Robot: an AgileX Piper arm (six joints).
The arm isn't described. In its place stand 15 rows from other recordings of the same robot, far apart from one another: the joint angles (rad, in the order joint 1, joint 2, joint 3, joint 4, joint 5, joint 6), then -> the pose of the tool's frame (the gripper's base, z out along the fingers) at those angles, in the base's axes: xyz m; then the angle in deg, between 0 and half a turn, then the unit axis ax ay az.
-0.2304, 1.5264, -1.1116, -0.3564, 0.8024, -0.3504 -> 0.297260, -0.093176, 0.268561, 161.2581, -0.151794, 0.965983, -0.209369
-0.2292, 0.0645, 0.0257, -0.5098, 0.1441, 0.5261 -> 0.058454, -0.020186, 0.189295, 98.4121, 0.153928, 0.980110, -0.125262
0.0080, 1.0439, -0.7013, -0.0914, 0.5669, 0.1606 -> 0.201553, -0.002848, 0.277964, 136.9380, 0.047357, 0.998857, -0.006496
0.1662, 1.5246, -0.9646, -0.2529, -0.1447, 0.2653 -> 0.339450, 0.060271, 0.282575, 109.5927, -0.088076, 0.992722, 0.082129
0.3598, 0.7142, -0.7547, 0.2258, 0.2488, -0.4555 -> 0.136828, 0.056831, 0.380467, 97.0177, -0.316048, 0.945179, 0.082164
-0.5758, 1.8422, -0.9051, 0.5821, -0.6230, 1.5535 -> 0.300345, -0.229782, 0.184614, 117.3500, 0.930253, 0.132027, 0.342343
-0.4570, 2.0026, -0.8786, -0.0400, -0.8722, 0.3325 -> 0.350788, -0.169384, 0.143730, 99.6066, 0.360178, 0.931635, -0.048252
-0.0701, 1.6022, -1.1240, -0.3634, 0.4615, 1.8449 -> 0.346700, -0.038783, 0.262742, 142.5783, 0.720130, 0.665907, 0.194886
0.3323, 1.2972, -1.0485, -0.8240, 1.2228, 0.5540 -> 0.240906, 0.016724, 0.324367, 151.8437, 0.000653, 0.946327, -0.323209
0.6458, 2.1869, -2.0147, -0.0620, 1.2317, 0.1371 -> 0.377996, 0.278199, 0.243867, 165.2193, -0.257924, 0.965948, 0.020481
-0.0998, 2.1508, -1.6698, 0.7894, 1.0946, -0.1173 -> 0.447237, 0.012920, 0.193540, 171.3312, 0.154409, 0.926361, 0.343531
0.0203, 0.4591, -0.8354, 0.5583, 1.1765, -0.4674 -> 0.040635, 0.045342, 0.366421, 126.4006, -0.246836, 0.947867, 0.201543
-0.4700, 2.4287, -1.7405, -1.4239, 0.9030, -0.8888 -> 0.412607, -0.288869, 0.114336, 143.7664, 0.564005, -0.694055, 0.447421
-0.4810, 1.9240, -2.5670, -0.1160, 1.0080, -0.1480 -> 0.344497, -0.189835, 0.533676, 112.7139, 0.164376, 0.942975, -0.289444
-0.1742, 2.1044, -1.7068, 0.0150, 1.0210, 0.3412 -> 0.437434, -0.075800, 0.202449, 166.3974, 0.257865, 0.966034, 0.016871
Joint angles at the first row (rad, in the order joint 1, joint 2, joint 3, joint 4, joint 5, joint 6):
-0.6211 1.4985 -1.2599 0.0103 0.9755 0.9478
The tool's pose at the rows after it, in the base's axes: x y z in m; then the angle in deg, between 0 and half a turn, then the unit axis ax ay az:
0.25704, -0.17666, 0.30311, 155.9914, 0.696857, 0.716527, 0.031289
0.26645, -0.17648, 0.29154, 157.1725, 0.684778, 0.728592, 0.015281
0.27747, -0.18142, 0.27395, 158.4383, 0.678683, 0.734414, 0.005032
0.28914, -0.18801, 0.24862, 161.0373, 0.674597, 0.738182, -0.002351
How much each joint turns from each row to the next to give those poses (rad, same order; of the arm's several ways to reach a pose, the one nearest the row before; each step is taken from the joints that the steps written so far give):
0.0221 0.0195 0.0000 -0.0234 0.0010 0.0012
0.0257 0.0383 0.0000 -0.0368 -0.0119 0.0067
0.0099 0.0576 0.0000 -0.0213 -0.0317 0.0046
0.0034 0.0778 0.0000 -0.0089 -0.0303 0.0000

